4 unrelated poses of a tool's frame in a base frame.
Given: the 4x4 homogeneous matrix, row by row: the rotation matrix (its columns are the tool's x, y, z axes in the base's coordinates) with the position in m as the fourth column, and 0 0 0 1 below. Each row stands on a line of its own.
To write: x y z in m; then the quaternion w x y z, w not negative. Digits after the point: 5 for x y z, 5 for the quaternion.
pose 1, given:
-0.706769 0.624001 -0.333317 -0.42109
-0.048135 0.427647 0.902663 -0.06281
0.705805 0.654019 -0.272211 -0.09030
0 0 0 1
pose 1, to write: -0.42109 -0.06281 -0.09030 0.33491 -0.18560 -0.77567 -0.50172
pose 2, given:
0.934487 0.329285 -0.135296 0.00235
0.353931 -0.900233 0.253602 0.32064
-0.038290 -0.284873 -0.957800 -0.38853
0 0 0 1
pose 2, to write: 0.00235 0.32064 -0.38853 0.13825 -0.97372 -0.17541 0.04457
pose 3, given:
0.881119 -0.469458 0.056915 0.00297
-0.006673 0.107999 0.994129 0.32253
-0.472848 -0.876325 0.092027 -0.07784
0 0 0 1
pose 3, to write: 0.00297 0.32253 -0.07784 0.72131 -0.64828 0.18361 0.16040
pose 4, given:
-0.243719 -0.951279 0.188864 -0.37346
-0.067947 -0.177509 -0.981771 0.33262
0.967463 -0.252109 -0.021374 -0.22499
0 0 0 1
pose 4, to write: -0.37346 0.33262 -0.22499 0.37330 0.48866 -0.52144 0.59158
